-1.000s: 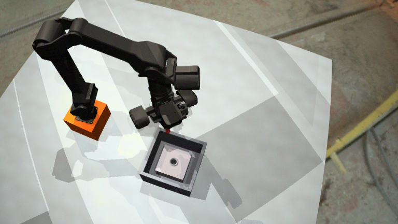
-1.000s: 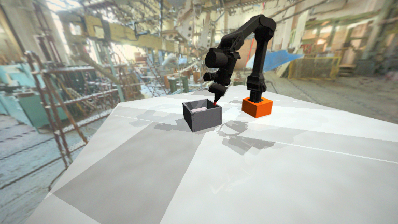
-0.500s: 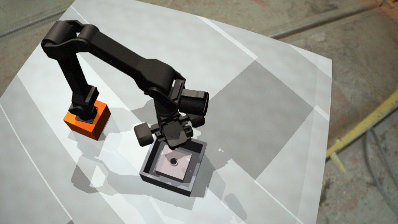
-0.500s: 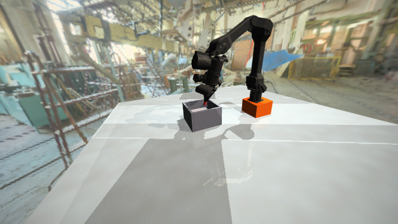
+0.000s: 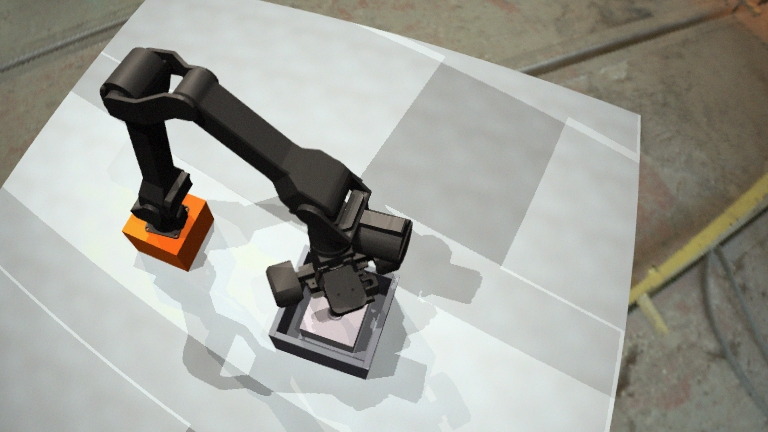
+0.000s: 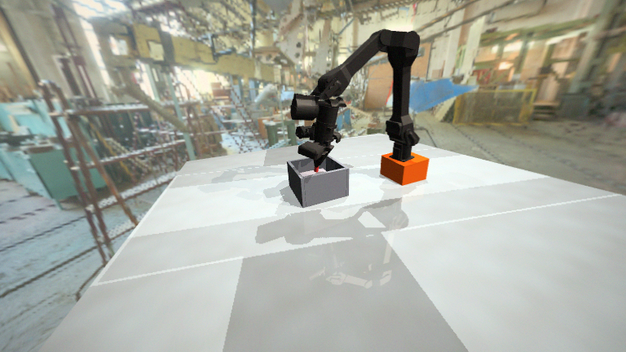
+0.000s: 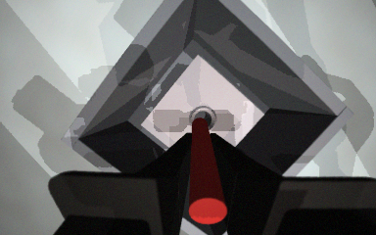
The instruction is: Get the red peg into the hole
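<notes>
The red peg is 20 mm above my gripper tip. From my gripper tip the other things lie so: grey box 70 mm below, 10 mm to the right.
</notes>
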